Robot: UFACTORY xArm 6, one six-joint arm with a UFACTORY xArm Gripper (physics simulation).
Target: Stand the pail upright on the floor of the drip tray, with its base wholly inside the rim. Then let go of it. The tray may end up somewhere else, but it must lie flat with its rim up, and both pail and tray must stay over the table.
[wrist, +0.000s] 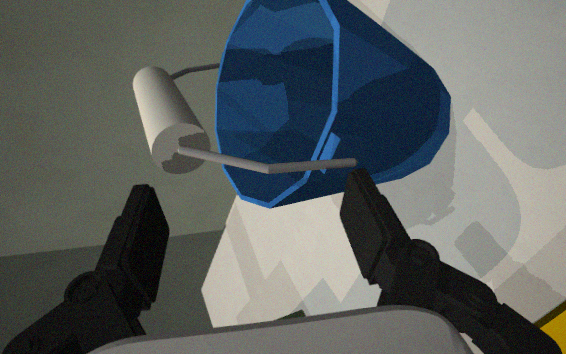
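The blue pail lies on its side in the upper middle of the wrist view, its open mouth facing left and its base to the right. Its wire handle sticks out to the left past the mouth and carries a pale cylindrical grip. My gripper is open with nothing between its fingers. The right fingertip shows close to the near end of the handle wire; whether they touch is unclear. The left fingertip shows below the pale grip. I cannot identify the drip tray for certain in this view.
The pale, patterned table top lies under the pail, with its edge left of centre. A grey-green surface shows beyond that edge. A yellow thing shows at the lower right corner. A sliver of a dark green thing shows above the gripper body.
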